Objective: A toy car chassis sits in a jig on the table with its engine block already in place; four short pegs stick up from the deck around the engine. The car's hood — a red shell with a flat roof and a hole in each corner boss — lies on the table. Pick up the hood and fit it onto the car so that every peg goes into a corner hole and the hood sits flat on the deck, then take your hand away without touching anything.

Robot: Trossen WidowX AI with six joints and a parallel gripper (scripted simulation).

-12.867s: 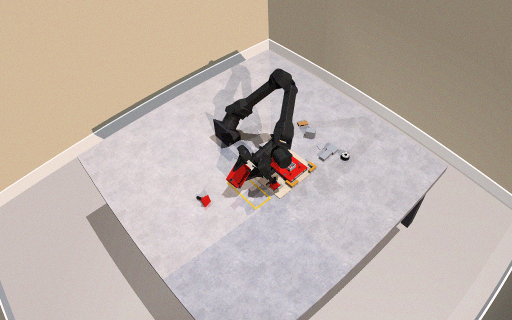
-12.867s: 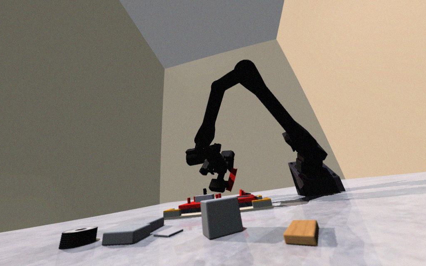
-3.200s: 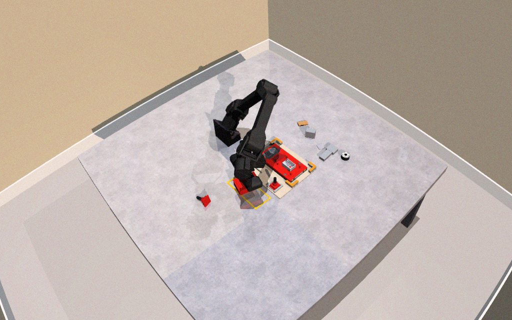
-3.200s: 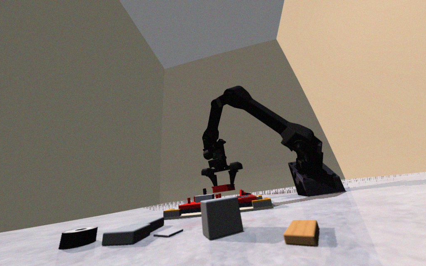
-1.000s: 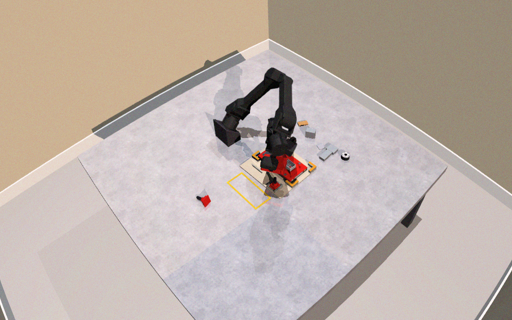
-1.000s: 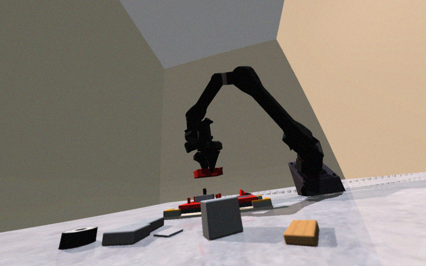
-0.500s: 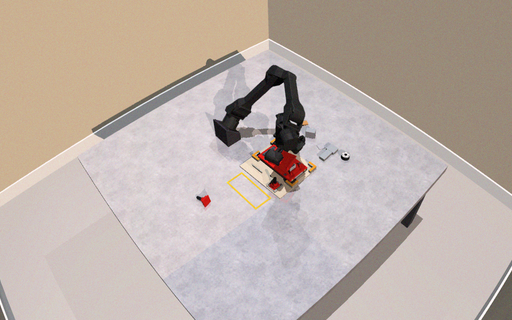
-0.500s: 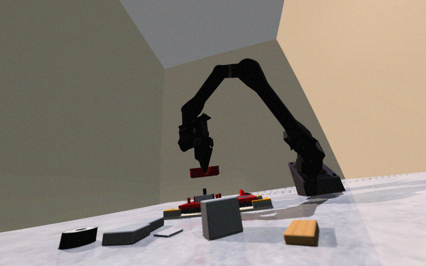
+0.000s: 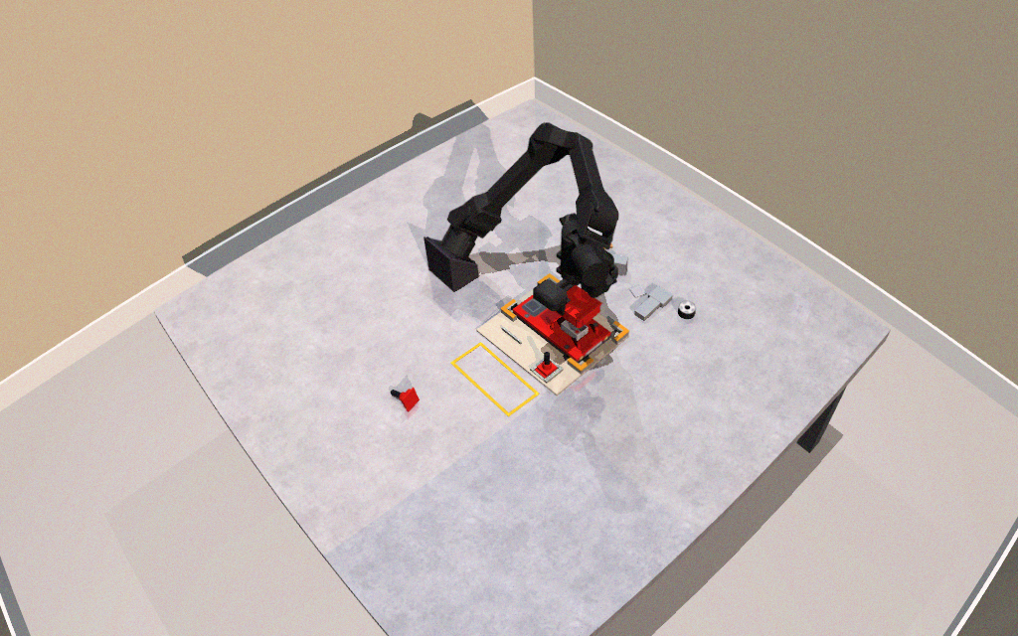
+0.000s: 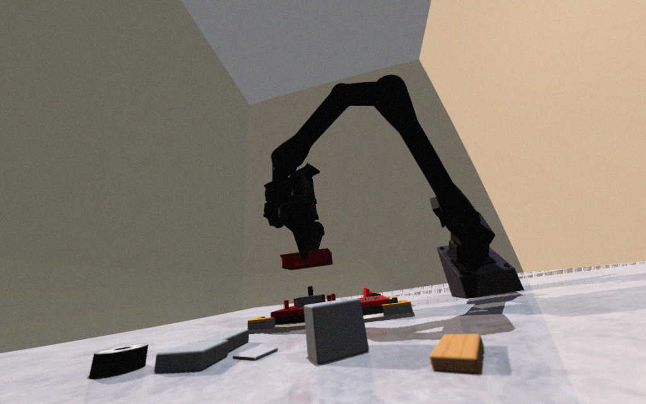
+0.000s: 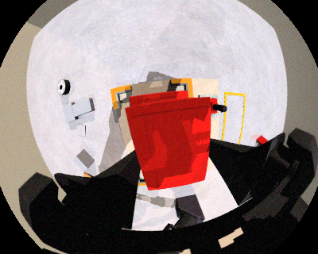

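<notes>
Right now my gripper tip is 10 mm to the right of the grey engine block and 80 mm above it. From my gripper tip the other things lie so: red hood 10 mm above; then wooden block 130 mm behind, 270 mm to the left, 100 mm below.
</notes>
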